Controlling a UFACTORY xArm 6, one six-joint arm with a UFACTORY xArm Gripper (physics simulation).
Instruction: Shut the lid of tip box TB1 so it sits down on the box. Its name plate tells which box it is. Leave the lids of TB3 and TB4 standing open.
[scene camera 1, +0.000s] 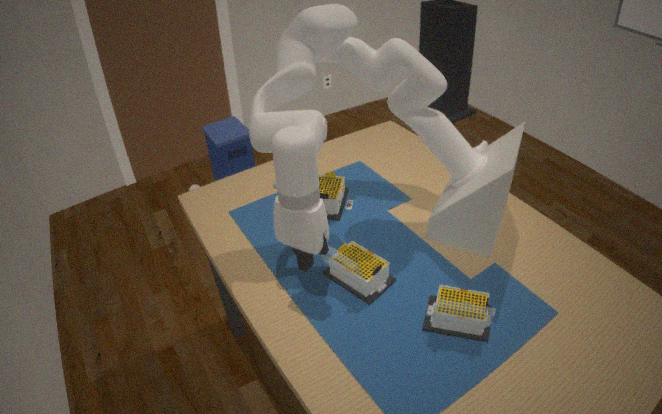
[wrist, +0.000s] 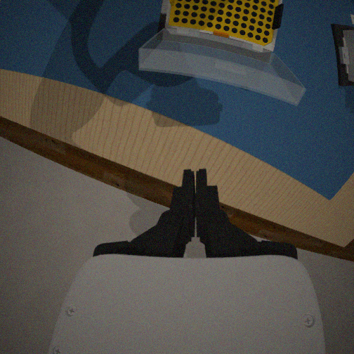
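Pixels of known places: gripper, fingertip midpoint: (scene camera 1: 306, 266); arm's base, link origin: (scene camera 1: 470, 171).
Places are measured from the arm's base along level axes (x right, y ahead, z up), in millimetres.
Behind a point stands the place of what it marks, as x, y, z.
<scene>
Tip box TB1 (scene camera 1: 350, 280) @(-33, 463, -85) (wrist: 225, 22) is the middle box, with a yellow tip rack; its name plate is not readable. Its clear lid (scene camera 1: 328, 254) @(9, 494, -17) (wrist: 220, 70) stands open, tilted outward toward the near table edge. My gripper (scene camera 1: 305, 268) @(-13, 567, 9) (wrist: 195, 184) is shut and empty, beyond the lid's outer side and apart from it. TB3 (scene camera 1: 334, 192) @(272, 277, -96) (wrist: 348, 55) is the far box, partly behind the arm; its lid is hidden in the scene view. TB4 (scene camera 1: 460, 312) @(-289, 390, -25) is the right box; its clear lid is hard to make out.
The boxes stand on dark bases on a blue mat (scene camera 1: 360, 350) @(-164, 543, -152) (wrist: 290, 135) on the wooden table (scene camera 1: 575, 360) @(-524, 200, -155) (wrist: 160, 145). The table edge runs below my gripper in the wrist view. A blue bin (scene camera 1: 231, 152) and a dark cabinet (scene camera 1: 446, 60) stand beyond the table.
</scene>
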